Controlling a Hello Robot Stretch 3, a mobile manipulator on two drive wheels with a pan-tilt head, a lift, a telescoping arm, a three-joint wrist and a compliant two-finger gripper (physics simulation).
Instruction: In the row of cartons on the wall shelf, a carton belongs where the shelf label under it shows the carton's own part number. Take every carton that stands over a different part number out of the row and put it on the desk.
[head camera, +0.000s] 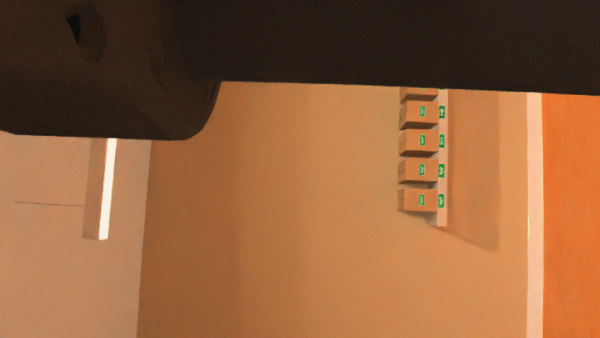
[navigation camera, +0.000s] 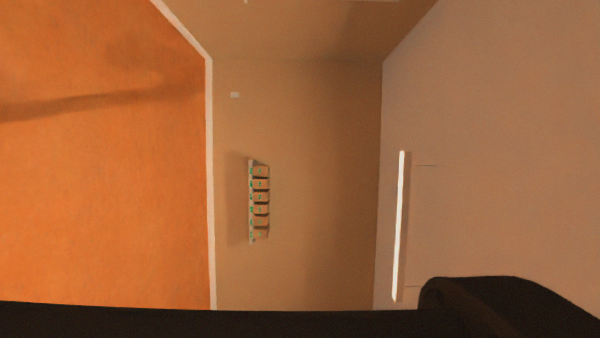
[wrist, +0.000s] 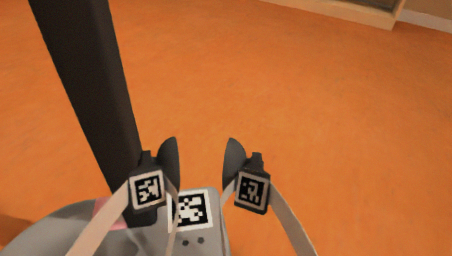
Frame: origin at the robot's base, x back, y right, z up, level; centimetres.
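Seen in the pictures: gripper, fingertip midpoint: (wrist: 202, 156).
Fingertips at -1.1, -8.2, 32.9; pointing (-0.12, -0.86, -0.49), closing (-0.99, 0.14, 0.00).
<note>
A point is followed by its place in that frame, as x, y, z.
A row of brown cartons (head camera: 410, 200) (navigation camera: 260, 209) with green labels stands on a pale wall shelf (head camera: 442, 218) {187.9, -150.9, 68.0} (navigation camera: 250, 164) {187.0, -152.2, 68.0}. The views are turned sideways, so the row runs up and down in them. Green shelf labels (head camera: 441, 200) {181.8, -158.5, 68.7} sit on the shelf edge, one beside each carton that shows whole in the head view. The numbers are too small to read. A dark robot part hides one end of the row in the head view. My gripper (wrist: 202, 156) {-1.1, -8.2, 32.9} is open and empty, over the robot's own base. The desk does not show in these views.
A dark robot part (head camera: 375, 40) {7.1, -11.7, 131.3} (navigation camera: 200, 325) {7.8, -11.7, 121.8} crosses the head and navigation views. A lit ceiling lamp (head camera: 107, 195) {113.8, -94.7, 207.8} (navigation camera: 398, 225) {86.4, -128.7, 207.8} and a white baseboard (head camera: 534, 200) {199.1, -176.5, 5.6} (navigation camera: 209, 200) {174.1, -208.6, 3.7} show. The wrist view shows the grey base (wrist: 212, 245) {-2.4, -7.6, 16.0}, a dark post (wrist: 85, 75) and a wooden furniture edge (wrist: 345, 12) {-122.8, -155.7, 4.9}.
</note>
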